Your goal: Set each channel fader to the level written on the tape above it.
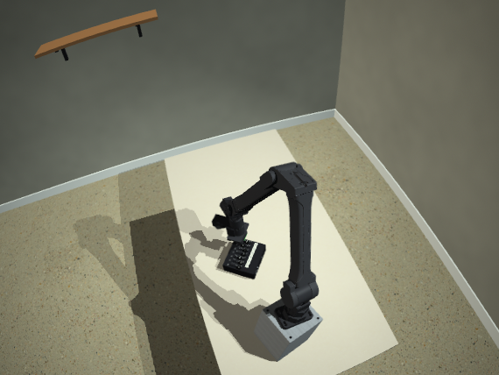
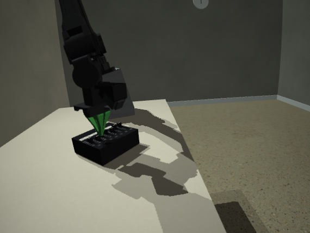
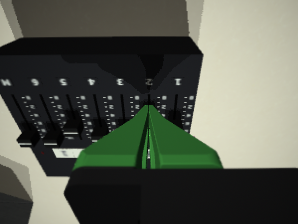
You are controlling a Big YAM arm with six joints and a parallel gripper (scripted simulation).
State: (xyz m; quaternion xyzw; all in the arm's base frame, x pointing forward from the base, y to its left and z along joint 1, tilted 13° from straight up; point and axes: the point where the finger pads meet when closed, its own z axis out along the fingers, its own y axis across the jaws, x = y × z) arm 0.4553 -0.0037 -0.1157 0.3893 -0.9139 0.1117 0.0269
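Right now the channel 2 fader is 20 mm below my hand, 10 mm to the right of it and 10 mm behind it. Round my hand: master fader cap (110 mm behind, 50 mm to the left, 20 mm below); then channel 1 fader cap (30 mm to the right, 20 mm below).
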